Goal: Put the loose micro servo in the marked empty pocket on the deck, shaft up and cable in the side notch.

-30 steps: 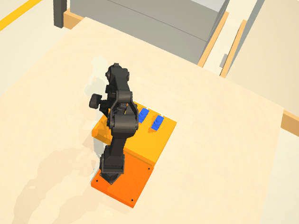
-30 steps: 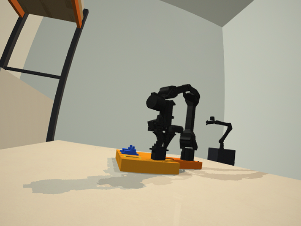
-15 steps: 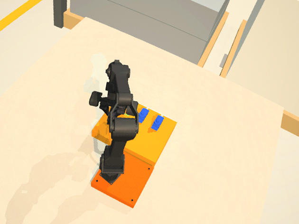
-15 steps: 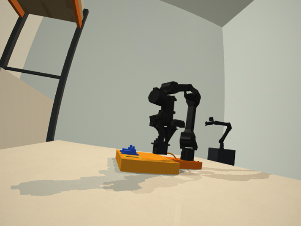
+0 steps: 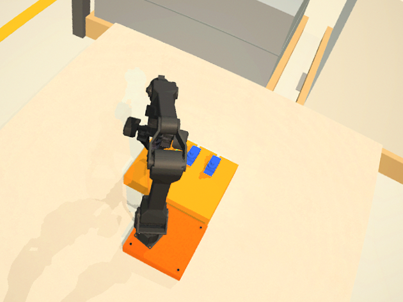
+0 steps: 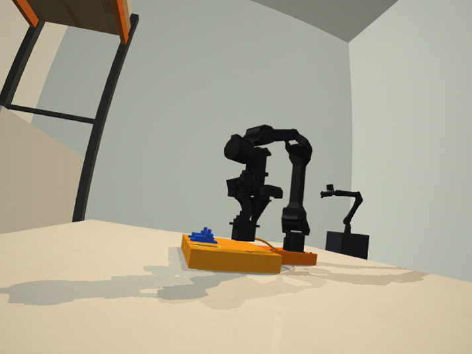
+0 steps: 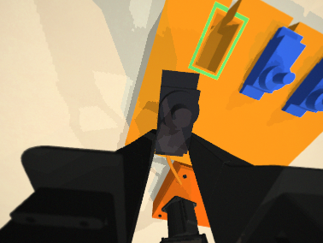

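Right now my gripper tip is 10 cm to the left of the orange deck, 10 cm above it and 1 cm short of it.
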